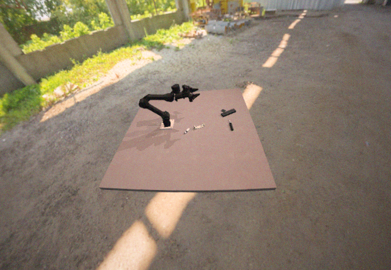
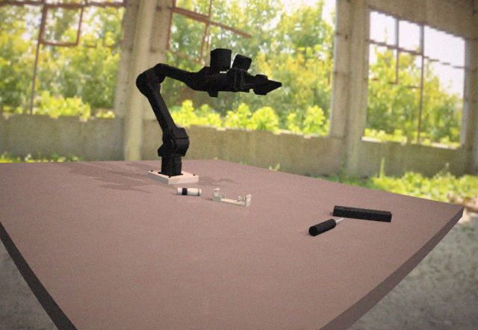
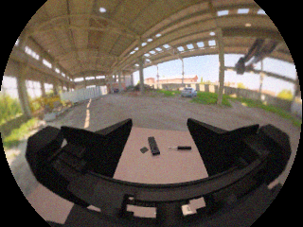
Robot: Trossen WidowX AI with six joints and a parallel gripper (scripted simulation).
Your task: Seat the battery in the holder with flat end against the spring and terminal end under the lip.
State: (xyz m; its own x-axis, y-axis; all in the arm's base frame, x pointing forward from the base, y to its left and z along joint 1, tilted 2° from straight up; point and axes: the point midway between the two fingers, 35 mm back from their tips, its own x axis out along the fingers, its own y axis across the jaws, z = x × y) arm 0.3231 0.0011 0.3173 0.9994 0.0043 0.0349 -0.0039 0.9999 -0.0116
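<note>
The battery is 17 cm behind my gripper tip, 12 cm to the right of it and 32 cm below it. The rest, counted from my gripper tip: black screwdriver (25 cm ahead, 14 cm to the right, 32 cm below).
</note>
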